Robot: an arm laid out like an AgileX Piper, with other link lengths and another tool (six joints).
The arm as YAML. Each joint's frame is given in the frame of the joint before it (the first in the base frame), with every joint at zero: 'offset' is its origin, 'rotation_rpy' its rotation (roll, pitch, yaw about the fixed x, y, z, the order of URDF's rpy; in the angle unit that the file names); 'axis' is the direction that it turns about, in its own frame. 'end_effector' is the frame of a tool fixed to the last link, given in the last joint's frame.
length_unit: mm
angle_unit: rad
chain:
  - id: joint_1
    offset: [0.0, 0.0, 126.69]
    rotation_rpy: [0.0, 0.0, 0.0]
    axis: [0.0, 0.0, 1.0]
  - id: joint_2
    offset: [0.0, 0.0, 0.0]
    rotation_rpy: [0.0, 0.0, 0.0]
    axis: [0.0, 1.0, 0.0]
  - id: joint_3
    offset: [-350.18, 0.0, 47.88]
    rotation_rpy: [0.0, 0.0, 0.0]
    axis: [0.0, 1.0, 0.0]
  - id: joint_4
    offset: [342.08, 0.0, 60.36]
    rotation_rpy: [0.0, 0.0, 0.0]
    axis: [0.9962, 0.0, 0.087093]
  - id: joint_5
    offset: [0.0, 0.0, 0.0]
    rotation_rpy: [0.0, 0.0, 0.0]
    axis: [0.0, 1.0, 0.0]
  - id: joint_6
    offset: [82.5, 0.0, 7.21]
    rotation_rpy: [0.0, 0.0, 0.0]
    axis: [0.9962, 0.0, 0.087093]
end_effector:
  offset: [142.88, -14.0, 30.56]
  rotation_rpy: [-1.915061, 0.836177, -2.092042]
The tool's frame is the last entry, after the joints.
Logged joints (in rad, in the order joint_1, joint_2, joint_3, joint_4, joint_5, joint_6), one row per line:
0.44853, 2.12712, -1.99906, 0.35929, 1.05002, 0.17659
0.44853, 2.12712, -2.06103, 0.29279, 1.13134, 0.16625
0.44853, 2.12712, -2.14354, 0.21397, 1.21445, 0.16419
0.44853, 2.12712, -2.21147, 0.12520, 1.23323, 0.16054
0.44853, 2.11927, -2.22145, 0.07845, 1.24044, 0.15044
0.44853, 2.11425, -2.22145, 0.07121, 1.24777, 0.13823
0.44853, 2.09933, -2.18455, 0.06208, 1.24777, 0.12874
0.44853, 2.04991, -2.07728, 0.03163, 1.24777, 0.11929
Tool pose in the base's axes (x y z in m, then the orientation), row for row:
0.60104, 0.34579, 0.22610, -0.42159, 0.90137, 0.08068, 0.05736
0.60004, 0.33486, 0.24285, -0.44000, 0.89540, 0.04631, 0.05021
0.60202, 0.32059, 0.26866, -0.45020, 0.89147, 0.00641, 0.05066
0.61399, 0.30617, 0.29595, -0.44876, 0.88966, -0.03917, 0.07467
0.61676, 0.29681, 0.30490, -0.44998, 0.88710, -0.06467, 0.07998
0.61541, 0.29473, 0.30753, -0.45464, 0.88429, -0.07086, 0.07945
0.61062, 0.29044, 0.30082, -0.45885, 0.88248, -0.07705, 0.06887
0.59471, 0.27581, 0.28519, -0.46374, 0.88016, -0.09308, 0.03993
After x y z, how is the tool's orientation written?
As a quaternion, x y z w.
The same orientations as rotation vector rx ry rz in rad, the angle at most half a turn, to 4 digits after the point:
-1.2782, 2.7328, 0.2446
-1.3398, 2.7265, 0.1410
-1.3705, 2.7137, 0.0195
-1.3465, 2.6694, -0.1175
-1.3459, 2.6533, -0.1934
-1.3603, 2.6458, -0.2120
-1.3816, 2.6571, -0.2320
-1.4210, 2.6970, -0.2852

